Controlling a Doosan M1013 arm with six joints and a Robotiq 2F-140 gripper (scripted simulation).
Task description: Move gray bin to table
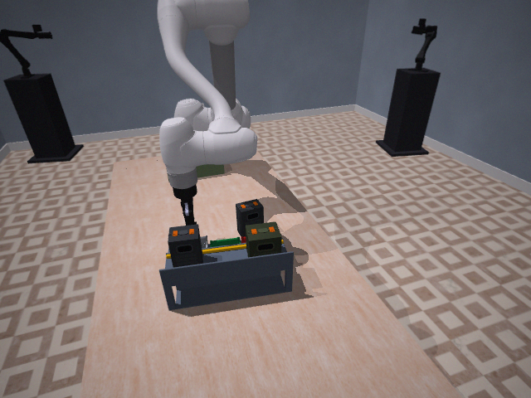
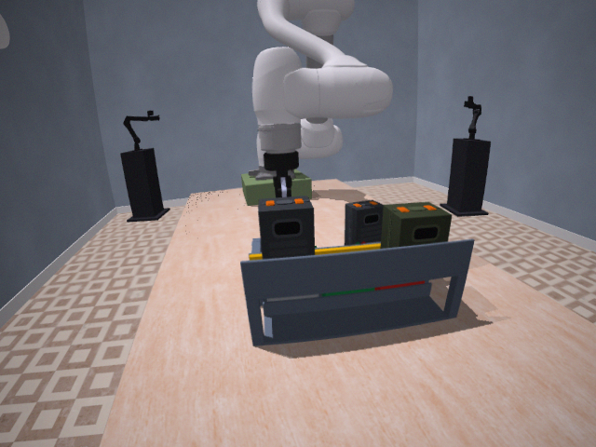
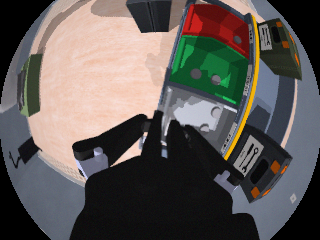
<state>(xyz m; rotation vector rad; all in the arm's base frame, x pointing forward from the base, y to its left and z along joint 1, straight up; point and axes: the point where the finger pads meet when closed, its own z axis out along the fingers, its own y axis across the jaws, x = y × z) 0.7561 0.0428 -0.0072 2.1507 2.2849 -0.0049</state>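
Right now the gray open bin is 80 mm ahead of my hand and 20 mm below it. From my hand the other things lie so: yellow rail (130 mm ahead, 120 mm to the left, 20 mm above); then black bin (180 mm ahead, 80 mm above); then green bin (120 mm to the left, 80 mm ahead, 40 mm below).
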